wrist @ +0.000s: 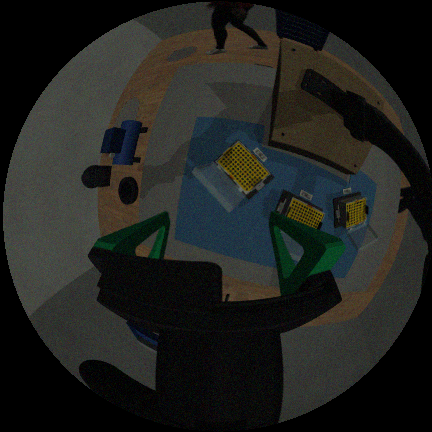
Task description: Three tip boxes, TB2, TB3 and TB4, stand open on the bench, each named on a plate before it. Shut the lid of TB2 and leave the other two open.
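Frame: origin at the arm's base, x ahead, y left, z up, level; millimetres.
Where they show: gripper, fingertip midpoint: (218,216); arm's base, origin of the base link: (339,100).
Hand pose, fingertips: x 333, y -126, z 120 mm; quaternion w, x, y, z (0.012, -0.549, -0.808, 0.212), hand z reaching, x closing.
Each offset is from my fingertips to the centre of the thing. "pt": to the spot under its first point. Level surfaces: height alone.
Three tip boxes with yellow tip racks stand open on the blue mat @(dz -313 mm) (215,235). The largest-looking box @(dx -65, dy -22, dz -248 mm) (243,168) is at the centre, its clear lid @(pt dx +6, dy -49, dz -202 mm) (217,187) folded out to its lower left. A second box @(dx -19, dy +193, dz -248 mm) (304,214) is right of centre; the right finger partly hides its lid. A third box @(dx -140, dy +383, dz -248 mm) (356,212) is farther right, its clear lid (363,237) folded out below it. Small name plates @(pt dx -127, dy +7, dz -311 mm) (260,154) @(pt dx -85, dy +191, dz -311 mm) (306,195) @(pt dx -190, dy +346, dz -311 mm) (347,191) stand by the boxes; their lettering is too small to read surely. My gripper (218,216) is open with green fingers, empty, above the mat and apart from the boxes.
A brown board (320,130) with raised edges lies behind the boxes at upper right, with a black arm (380,127) reaching over it. A blue device (127,142) and a black round item (128,190) are at the left. A person's legs (220,30) show at the top.
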